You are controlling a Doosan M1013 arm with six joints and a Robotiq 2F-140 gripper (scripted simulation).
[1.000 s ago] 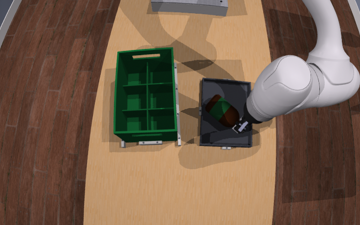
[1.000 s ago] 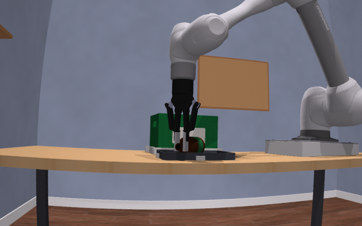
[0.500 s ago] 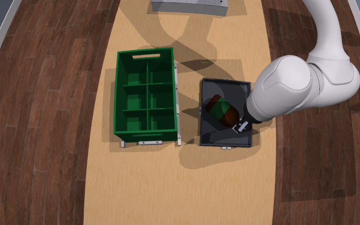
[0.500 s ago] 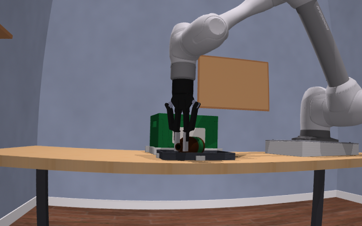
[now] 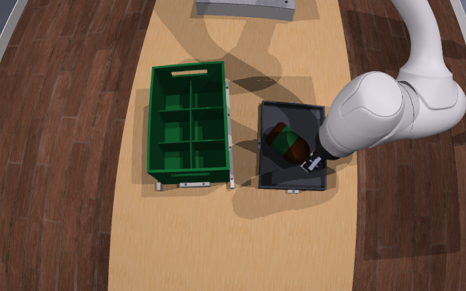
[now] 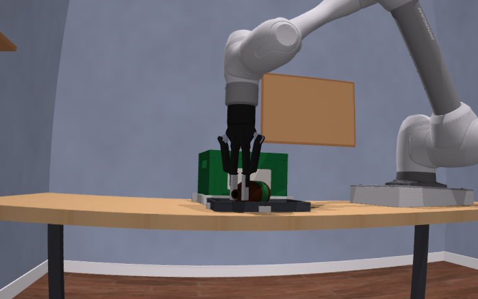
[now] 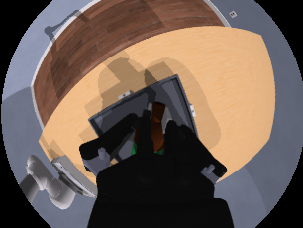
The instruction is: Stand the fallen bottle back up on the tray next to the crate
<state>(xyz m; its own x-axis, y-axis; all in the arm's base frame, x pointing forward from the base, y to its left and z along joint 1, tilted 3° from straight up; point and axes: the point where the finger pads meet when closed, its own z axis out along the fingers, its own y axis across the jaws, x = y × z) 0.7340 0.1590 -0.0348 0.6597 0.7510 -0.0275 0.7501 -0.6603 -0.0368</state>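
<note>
The brown bottle is 40 mm to the right of my hand, 40 mm behind it and 20 mm below it. Also, from my hand: dark tray (60 mm behind, 50 mm below, 40 mm to the right); then green crate (320 mm to the right, 90 mm behind, 20 mm above).
</note>
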